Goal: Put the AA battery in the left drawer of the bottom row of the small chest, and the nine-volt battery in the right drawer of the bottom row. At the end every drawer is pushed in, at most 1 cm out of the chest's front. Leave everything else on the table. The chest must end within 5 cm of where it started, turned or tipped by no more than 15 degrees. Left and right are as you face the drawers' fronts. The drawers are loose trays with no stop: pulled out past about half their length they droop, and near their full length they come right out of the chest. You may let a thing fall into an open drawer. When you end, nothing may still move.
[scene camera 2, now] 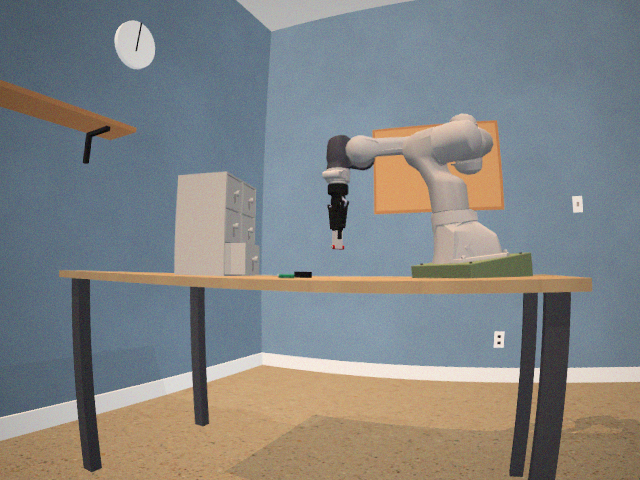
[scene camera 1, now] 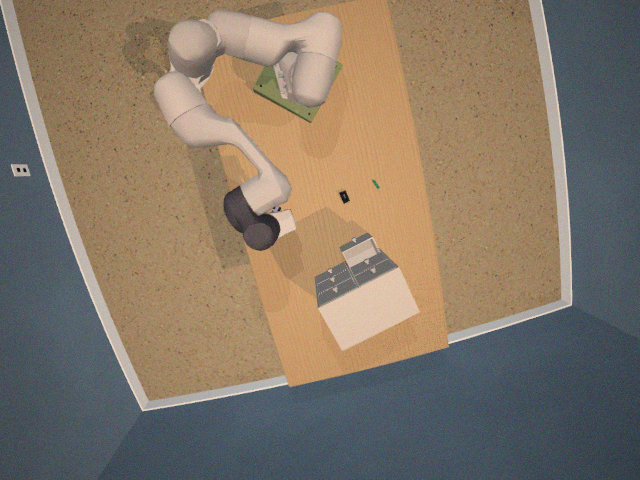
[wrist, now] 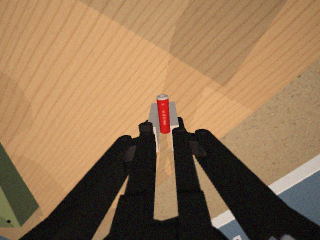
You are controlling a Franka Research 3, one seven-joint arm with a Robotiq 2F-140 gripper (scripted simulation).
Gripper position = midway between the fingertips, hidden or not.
Note:
In view: my gripper (scene camera 2: 337,248), a white chest (scene camera 2: 201,206) and a drawer (scene camera 1: 364,247).
The white chest shows as well in scene camera 1 (scene camera 1: 385,301). My gripper also shows in the wrist view (wrist: 163,112). The wrist view does not show the white chest: it is out of frame.

